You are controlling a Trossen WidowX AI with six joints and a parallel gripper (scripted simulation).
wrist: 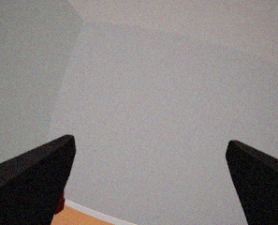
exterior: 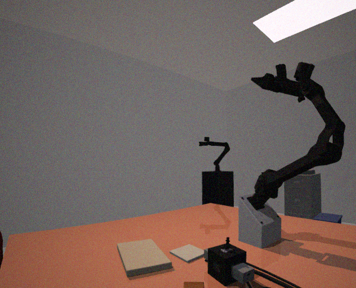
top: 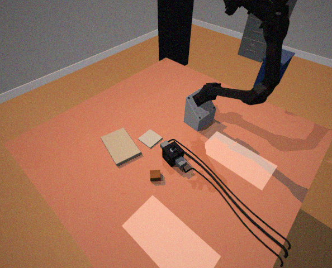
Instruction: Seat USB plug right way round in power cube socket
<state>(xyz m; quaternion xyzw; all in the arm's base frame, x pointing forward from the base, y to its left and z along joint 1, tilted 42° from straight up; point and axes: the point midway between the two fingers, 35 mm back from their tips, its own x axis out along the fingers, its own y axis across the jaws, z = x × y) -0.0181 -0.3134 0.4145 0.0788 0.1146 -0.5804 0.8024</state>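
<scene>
The USB plug lies 310 mm ahead of my gripper tip, 100 mm to the left of it and 590 mm below it. Round my gripper tip: pale pad: 310 mm ahead, 80 mm to the right, 680 mm below; USB socket: 310 mm ahead, 100 mm to the left, 610 mm below; brown block: 450 mm ahead, 120 mm to the left, 670 mm below.
</scene>
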